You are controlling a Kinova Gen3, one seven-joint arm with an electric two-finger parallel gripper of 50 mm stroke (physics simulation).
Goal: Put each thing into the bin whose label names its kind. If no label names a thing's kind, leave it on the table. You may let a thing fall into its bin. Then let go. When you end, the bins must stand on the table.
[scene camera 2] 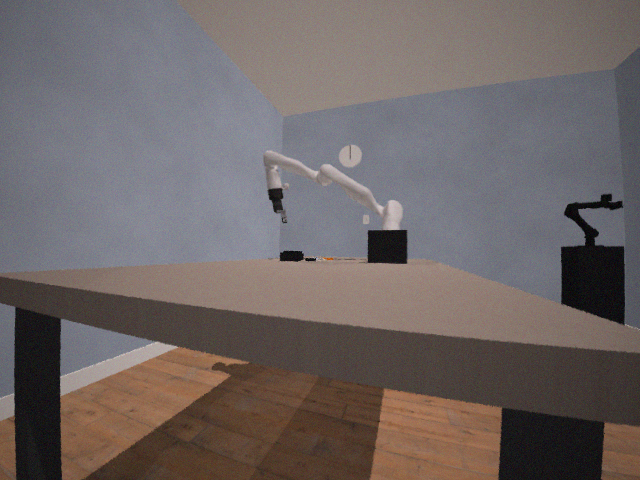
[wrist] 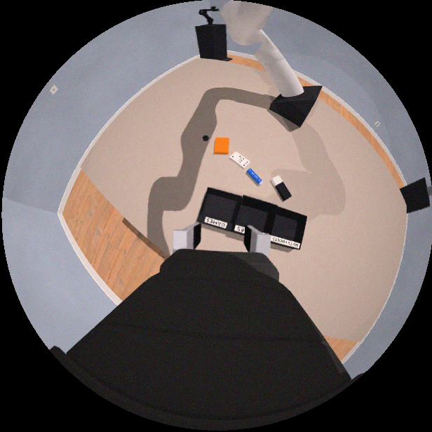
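Where they show: gripper, fingertip midpoint: (scene camera 2: 285, 222); arm's base, origin of the base link: (scene camera 2: 389, 247).
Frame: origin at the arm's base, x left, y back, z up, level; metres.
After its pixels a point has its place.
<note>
My gripper (scene camera 2: 283, 219) {x 0.105, y -0.530, z 0.123 m} (wrist: 222, 233) is open and empty, high above the table beside the bins. Three joined black bins stand on the table: the left one (wrist: 204, 206) is labelled GAMES, the middle one (wrist: 260, 201) has a label partly hidden by a finger, and the right one (wrist: 303, 232) reads NUTS+BOLTS. No thing shows inside them. In the wrist view, a small black nut-like piece (wrist: 205, 138), an orange square (wrist: 221, 145), a white domino with black dots (wrist: 239, 160), a blue cylinder (wrist: 254, 176) and a black-and-white block (wrist: 281, 188) lie in a slanting row above the bins.
The arm's black base block (scene camera 2: 387, 246) {x 0.083, y 0.006, z 0.002 m} (wrist: 296, 106) stands on the table (scene camera 2: 310, 294) {x 0.932, y 0.045, z -0.074 m} (wrist: 150, 125) beyond the loose things. A second, black arm (scene camera 2: 583, 222) (wrist: 207, 16) stands on a black pedestal (scene camera 2: 592, 279) (wrist: 212, 42) away from the table.
</note>
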